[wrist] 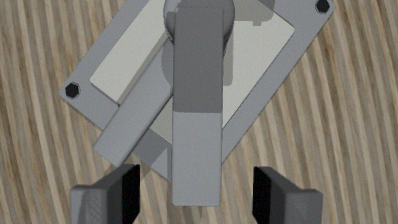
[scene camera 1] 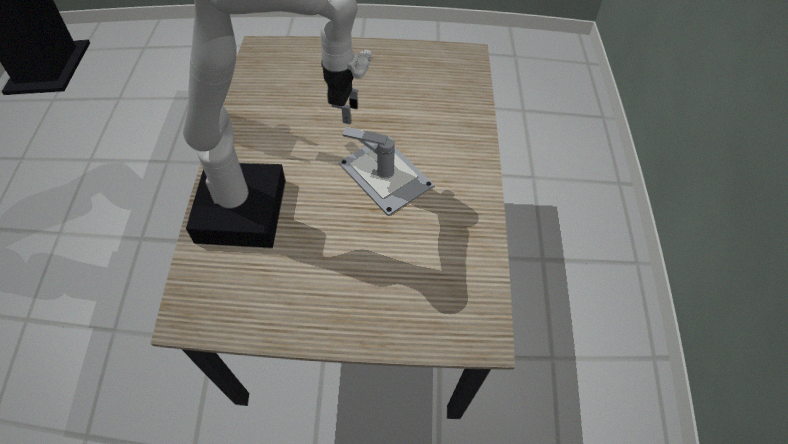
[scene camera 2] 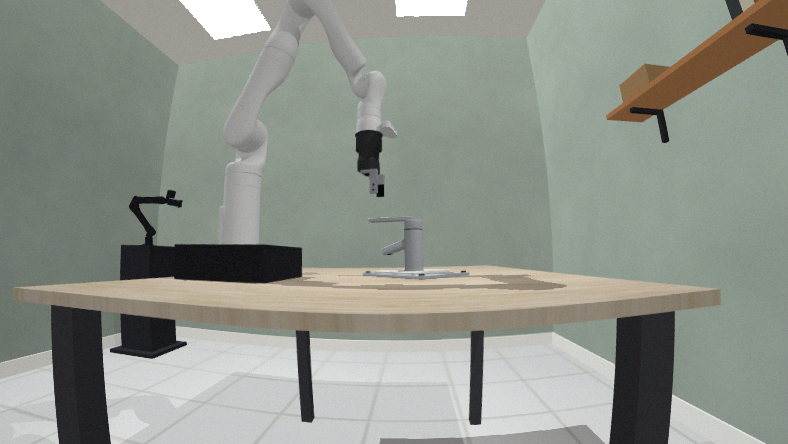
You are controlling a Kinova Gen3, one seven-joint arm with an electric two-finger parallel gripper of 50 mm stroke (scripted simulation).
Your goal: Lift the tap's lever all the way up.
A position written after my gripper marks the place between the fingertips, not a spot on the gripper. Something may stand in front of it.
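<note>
Looking for my gripper [scene camera 2: 377, 195], I see it, and I can also see the gripper [wrist: 196, 190] from the wrist and the gripper [scene camera 1: 350, 115] from the scene. There is a grey tap [wrist: 141, 82] that I see as well.
</note>
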